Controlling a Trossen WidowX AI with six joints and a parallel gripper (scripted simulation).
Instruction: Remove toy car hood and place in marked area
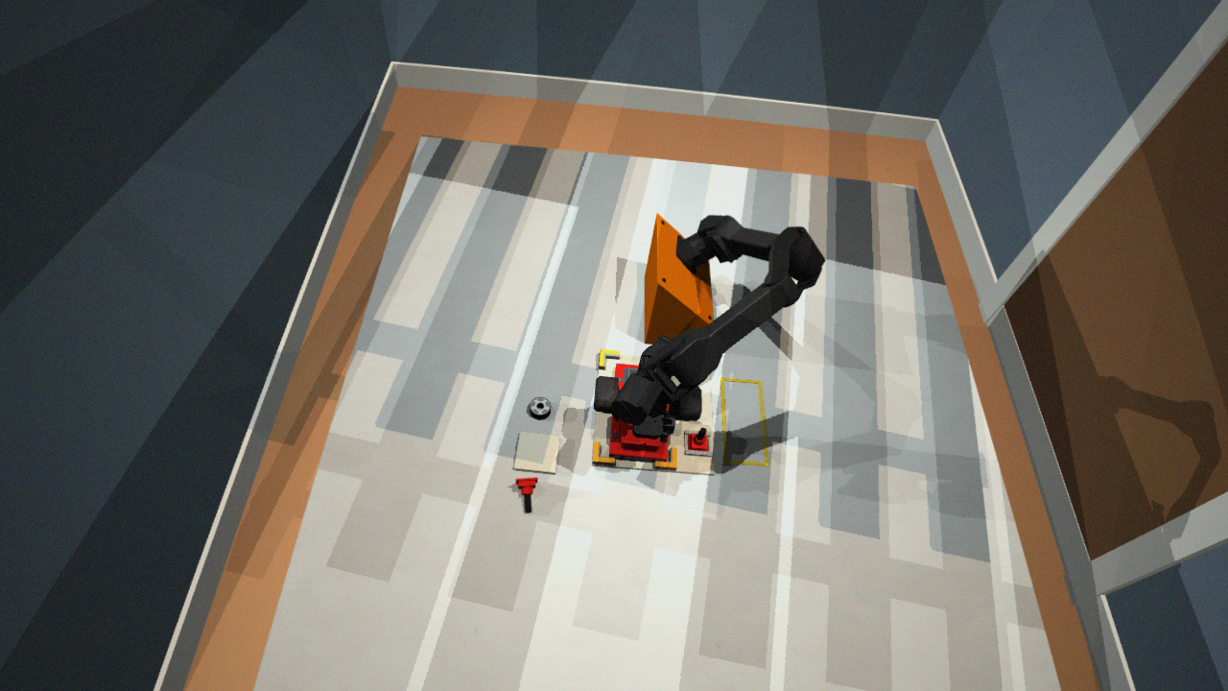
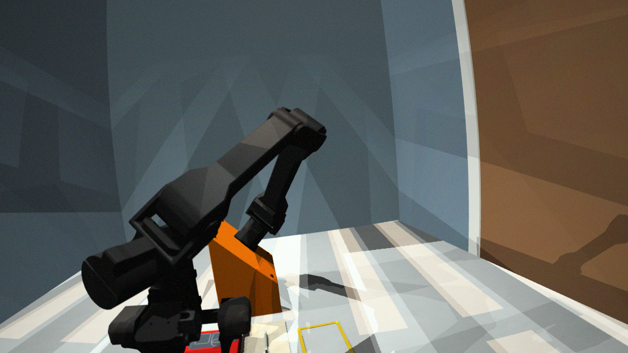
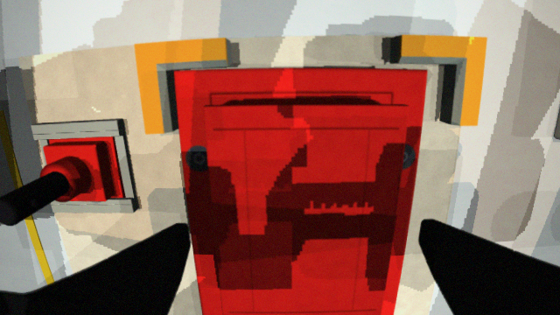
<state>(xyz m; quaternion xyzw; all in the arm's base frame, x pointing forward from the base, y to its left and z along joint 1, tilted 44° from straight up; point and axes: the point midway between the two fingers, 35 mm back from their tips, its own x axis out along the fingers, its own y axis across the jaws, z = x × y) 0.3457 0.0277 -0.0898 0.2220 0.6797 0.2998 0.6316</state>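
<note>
Now: gripper tip 10 mm above the hood. From my gripper tip the other things lie so: beige tile: 180 mm to the right, 80 mm ahead, 50 mm below; then wheel: 190 mm to the right, 40 mm below, 20 mm behind.
</note>
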